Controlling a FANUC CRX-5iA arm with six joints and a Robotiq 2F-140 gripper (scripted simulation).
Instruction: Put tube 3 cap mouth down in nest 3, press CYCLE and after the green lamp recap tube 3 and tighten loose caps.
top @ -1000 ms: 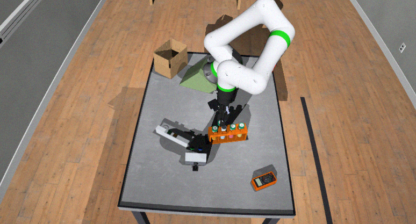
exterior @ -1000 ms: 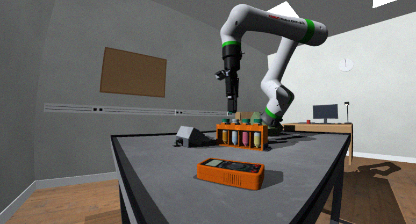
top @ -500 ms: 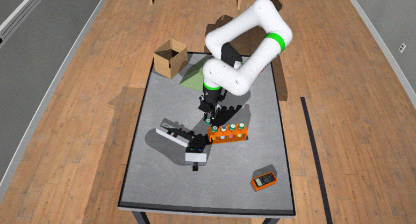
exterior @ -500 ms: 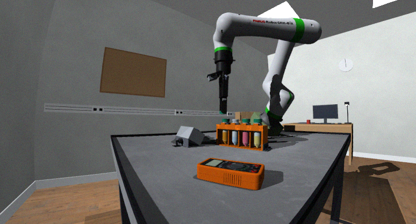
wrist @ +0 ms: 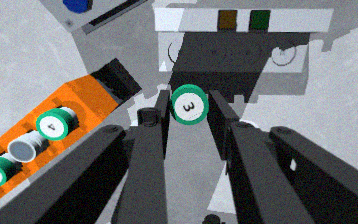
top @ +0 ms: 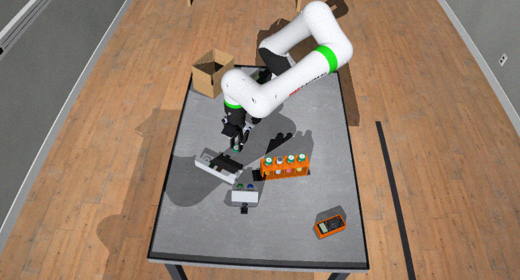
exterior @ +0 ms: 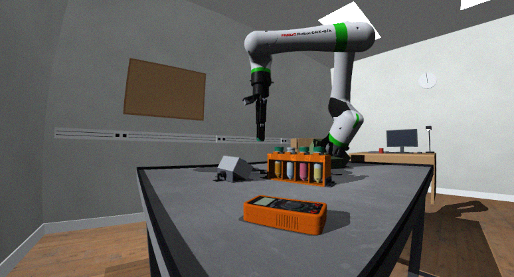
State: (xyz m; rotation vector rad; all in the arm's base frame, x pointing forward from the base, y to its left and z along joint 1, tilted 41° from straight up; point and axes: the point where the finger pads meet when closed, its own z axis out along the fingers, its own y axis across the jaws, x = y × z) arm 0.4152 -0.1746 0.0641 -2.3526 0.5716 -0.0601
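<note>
The key housing is 160 mm ahead of my hand, 130 mm below it and 60 mm to the left of it.
</note>
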